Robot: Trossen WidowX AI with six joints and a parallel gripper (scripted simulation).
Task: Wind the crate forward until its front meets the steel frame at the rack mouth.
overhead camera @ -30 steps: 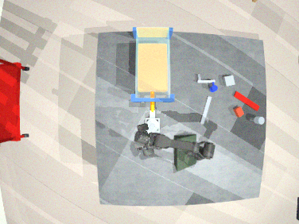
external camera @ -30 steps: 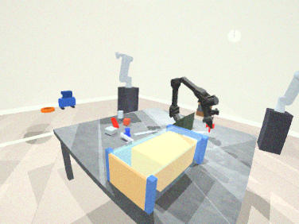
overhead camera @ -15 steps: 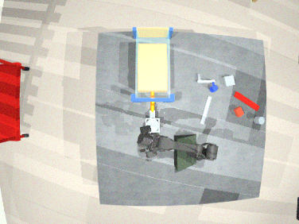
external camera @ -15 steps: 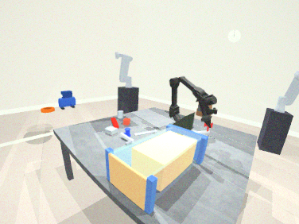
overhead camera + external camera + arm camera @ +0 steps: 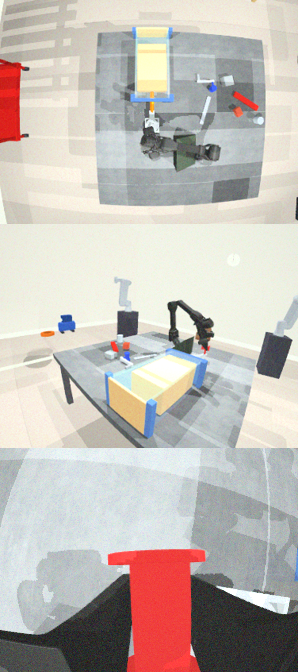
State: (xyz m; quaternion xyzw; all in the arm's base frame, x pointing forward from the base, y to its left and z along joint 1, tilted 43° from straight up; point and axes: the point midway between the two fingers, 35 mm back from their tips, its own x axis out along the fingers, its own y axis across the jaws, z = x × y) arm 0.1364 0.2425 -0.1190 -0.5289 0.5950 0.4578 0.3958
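Right now my gripper tip is 40 mm short of the winch handle with red grip, 30 mm to the left of it and 30 mm above it. Round my gripper tip: blue frame: 250 mm ahead, 80 mm to the right, 30 mm below; then white bar: 450 mm to the right, 130 mm below, 130 mm ahead; then white winch: 100 mm below, 80 mm ahead, 60 mm to the right.
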